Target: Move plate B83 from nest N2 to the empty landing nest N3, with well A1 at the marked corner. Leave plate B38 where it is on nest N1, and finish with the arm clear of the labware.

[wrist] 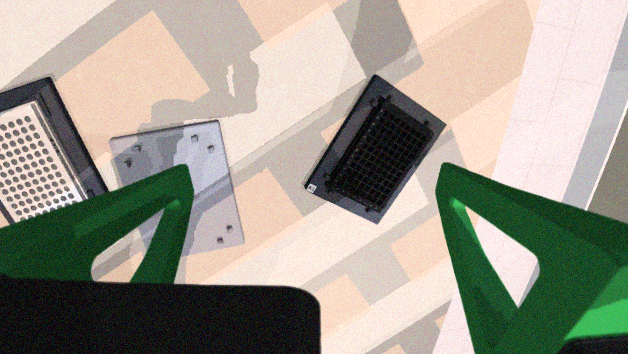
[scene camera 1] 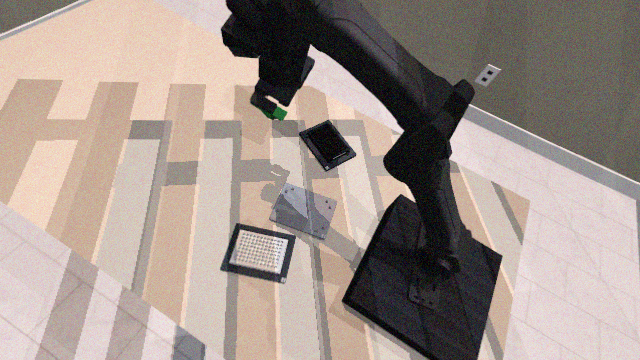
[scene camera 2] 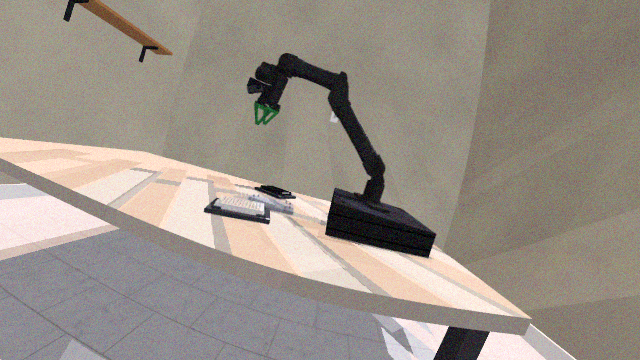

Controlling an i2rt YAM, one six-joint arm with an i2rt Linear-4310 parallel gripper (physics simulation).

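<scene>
A black plate sits on a dark nest, with an A1 label at one corner. A white plate sits on another dark nest. A bare grey-blue nest with small corner posts lies between them. The plate and nest codes are not legible, so I cannot tell which plate is B83. My gripper is wide open and empty, high above the table. In the wrist view the black plate shows between the green fingers, nearer the right one.
The black arm base stands beside the nests. The table edge runs past the white plate's side. A wooden shelf is on the wall. Striped shadows cross the table and nests.
</scene>
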